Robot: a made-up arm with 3 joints. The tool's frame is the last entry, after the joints.
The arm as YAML. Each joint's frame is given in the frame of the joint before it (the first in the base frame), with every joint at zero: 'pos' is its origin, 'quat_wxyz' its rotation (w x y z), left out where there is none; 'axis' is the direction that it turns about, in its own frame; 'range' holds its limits. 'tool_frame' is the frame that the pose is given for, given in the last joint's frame.
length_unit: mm
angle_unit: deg
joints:
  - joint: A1
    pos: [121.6, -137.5, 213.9]
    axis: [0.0, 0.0, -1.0]
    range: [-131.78, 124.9]
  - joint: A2
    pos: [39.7, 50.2, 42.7]
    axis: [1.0, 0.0, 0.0]
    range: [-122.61, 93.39]
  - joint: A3
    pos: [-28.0, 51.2, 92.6]
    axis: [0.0, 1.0, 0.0]
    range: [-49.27, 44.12]
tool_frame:
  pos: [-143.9, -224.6, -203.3]
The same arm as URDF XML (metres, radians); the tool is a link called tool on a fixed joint. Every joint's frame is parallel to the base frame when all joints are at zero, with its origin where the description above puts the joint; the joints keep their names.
<robot name="arm">
  <link name="base_link"/>
  <link name="link1"/>
  <link name="link2"/>
  <link name="link3"/>
  <link name="tool"/>
  <joint name="A1" type="revolute">
    <parent link="base_link"/>
    <child link="link1"/>
    <origin xyz="0.1216 -0.1375 0.2139" rpy="0 0 0"/>
    <axis xyz="0 0 -1"/>
    <limit lower="-2.3" upper="2.1799"/>
  </joint>
  <joint name="A2" type="revolute">
    <parent link="link1"/>
    <child link="link2"/>
    <origin xyz="0.0397 0.0502 0.0427" rpy="0 0 0"/>
    <axis xyz="1 0 0"/>
    <limit lower="-2.1399" upper="1.63"/>
  </joint>
  <joint name="A3" type="revolute">
    <parent link="link2"/>
    <child link="link3"/>
    <origin xyz="-0.028 0.0512 0.0926" rpy="0 0 0"/>
    <axis xyz="0 1 0"/>
    <limit lower="-0.8599" upper="0.77"/>
  </joint>
  <joint name="tool_joint" type="fixed">
    <parent link="link3"/>
    <child link="tool"/>
    <origin xyz="-0.1439 -0.2246 -0.2033" rpy="0 0 0"/>
  </joint>
</robot>

